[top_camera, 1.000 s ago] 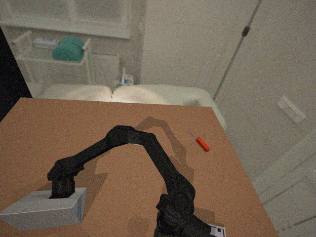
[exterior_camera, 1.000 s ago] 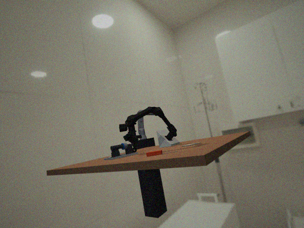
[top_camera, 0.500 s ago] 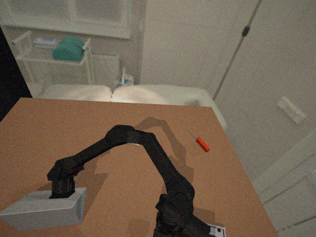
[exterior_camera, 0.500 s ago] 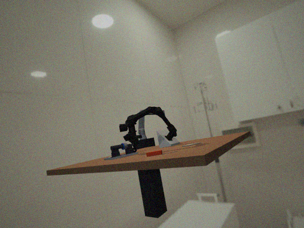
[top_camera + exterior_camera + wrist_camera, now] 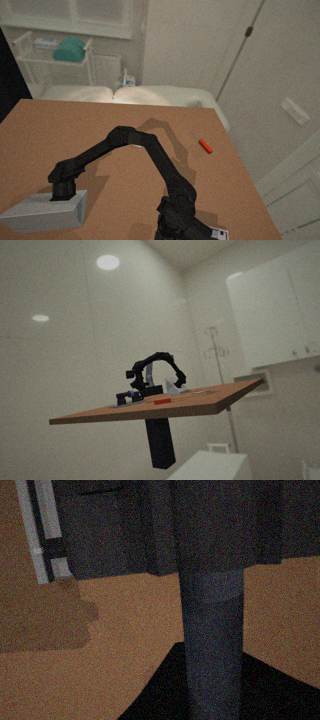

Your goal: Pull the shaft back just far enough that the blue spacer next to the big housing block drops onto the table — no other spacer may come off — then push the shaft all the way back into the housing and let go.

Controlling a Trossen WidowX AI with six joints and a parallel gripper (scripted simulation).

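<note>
Now: gripper tip 50 mm short of the dark shaft, 10 mm to the left of it and 30 mm below it. The rest, counted from my gripper tip: white card: 120 mm behind, 460 mm to the left, 40 mm below; then blue spacer: 110 mm ahead, 30 mm to the right, 30 mm above; then pale grey spacer: 80 mm ahead, 20 mm to the right, 30 mm above.
</note>
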